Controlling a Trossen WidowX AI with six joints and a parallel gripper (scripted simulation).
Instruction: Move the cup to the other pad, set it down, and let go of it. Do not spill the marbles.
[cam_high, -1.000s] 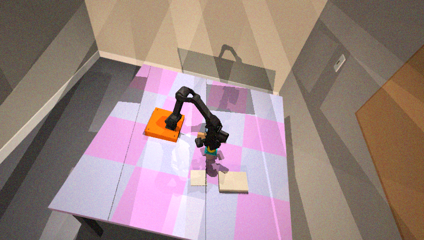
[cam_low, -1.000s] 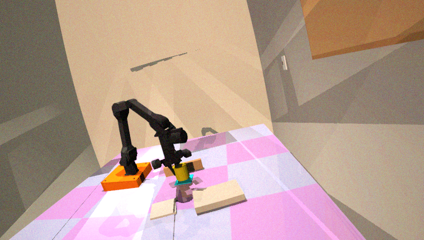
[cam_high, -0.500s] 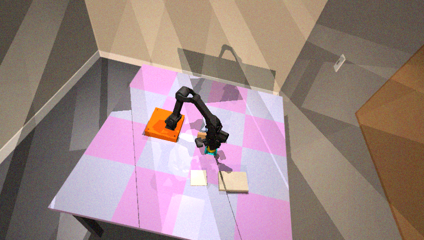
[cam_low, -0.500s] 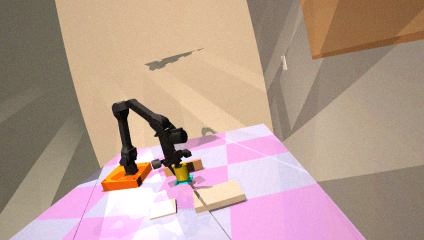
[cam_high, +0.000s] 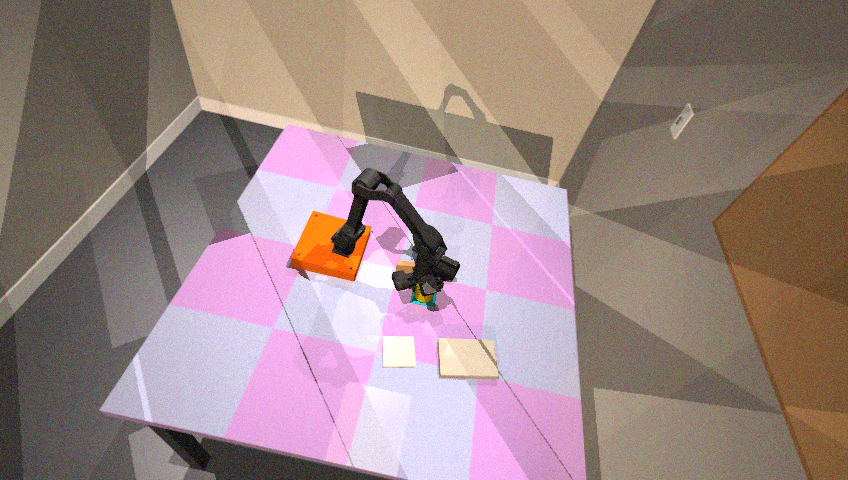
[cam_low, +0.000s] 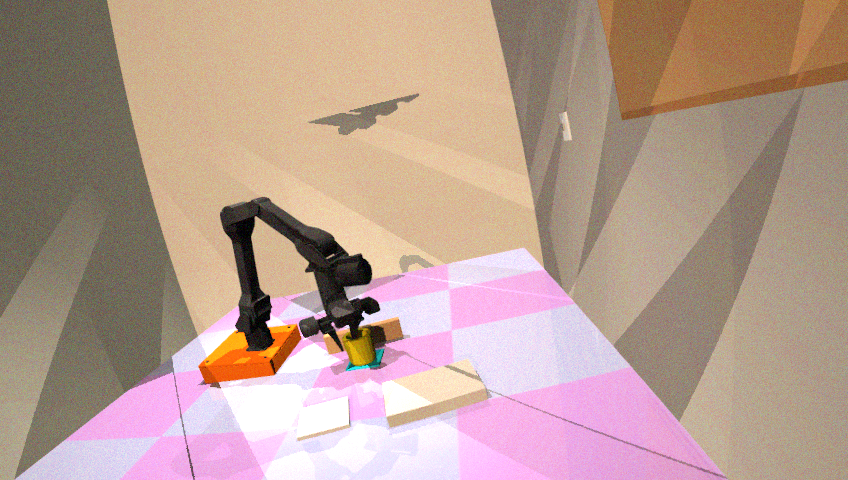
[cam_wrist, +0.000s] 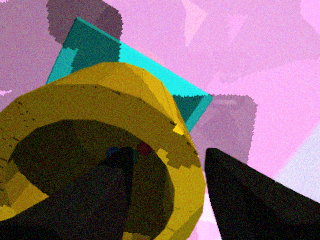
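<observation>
The yellow cup lies 20 mm ahead of my gripper tip, 10 mm to the left of it and 10 mm below it. From my gripper tip the other things lie so: wooden bar: 110 mm to the left, 30 mm below; teal pad: 20 mm ahead, 20 mm to the left, 50 mm below; pale blue pad: 20 mm behind, 200 mm to the left, 50 mm below.
</observation>
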